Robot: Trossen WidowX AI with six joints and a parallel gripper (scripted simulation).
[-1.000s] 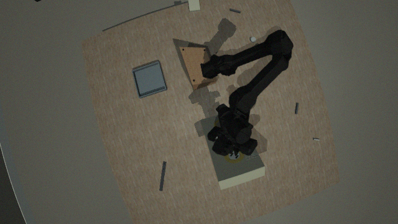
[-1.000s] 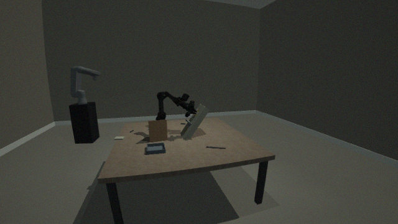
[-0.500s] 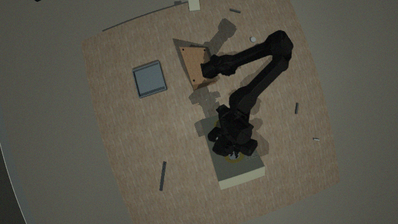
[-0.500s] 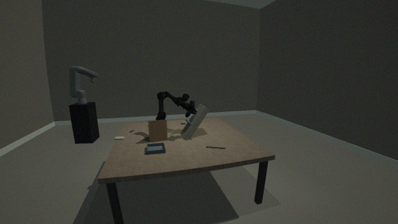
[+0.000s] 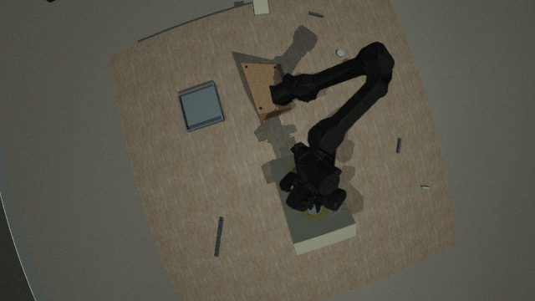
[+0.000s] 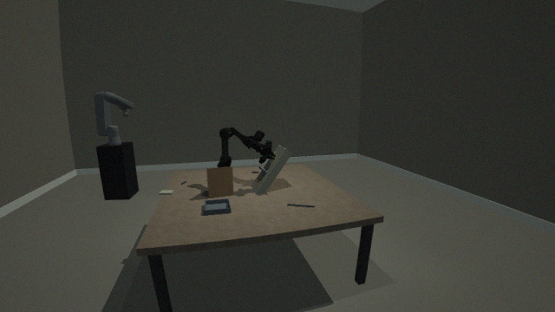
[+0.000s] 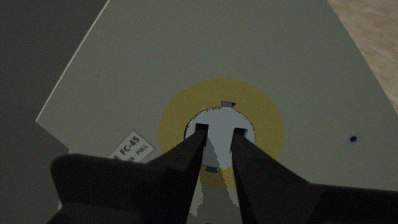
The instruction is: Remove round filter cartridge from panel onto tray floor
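The round grey filter cartridge is 10 mm ahead of my gripper tip and 10 mm below it. From my gripper tip the other things lie so: sloped service panel 30 mm behind, 80 mm below; grey tray 410 mm behind, 330 mm to the right, 220 mm below.
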